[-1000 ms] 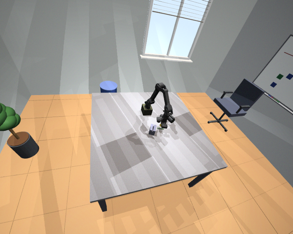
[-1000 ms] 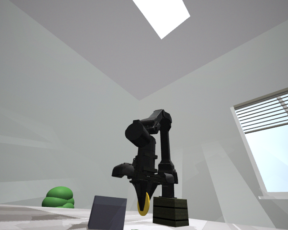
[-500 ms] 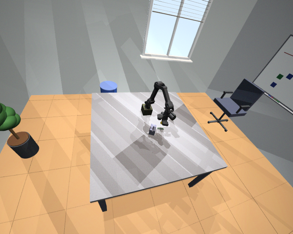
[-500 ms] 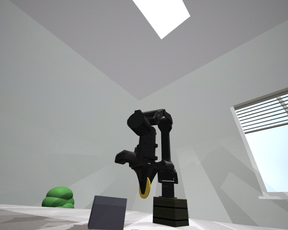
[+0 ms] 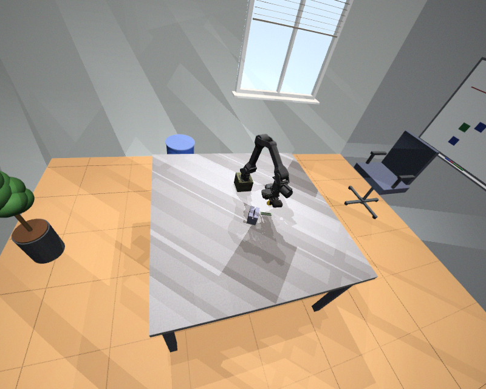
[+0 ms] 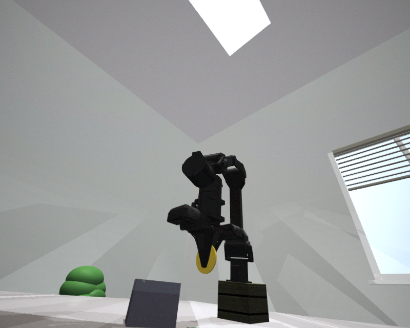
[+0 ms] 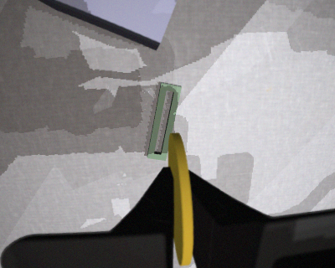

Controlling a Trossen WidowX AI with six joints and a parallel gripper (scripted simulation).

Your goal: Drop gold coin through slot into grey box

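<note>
Now: the gold coin 20 mm above my gripper tip.
</note>
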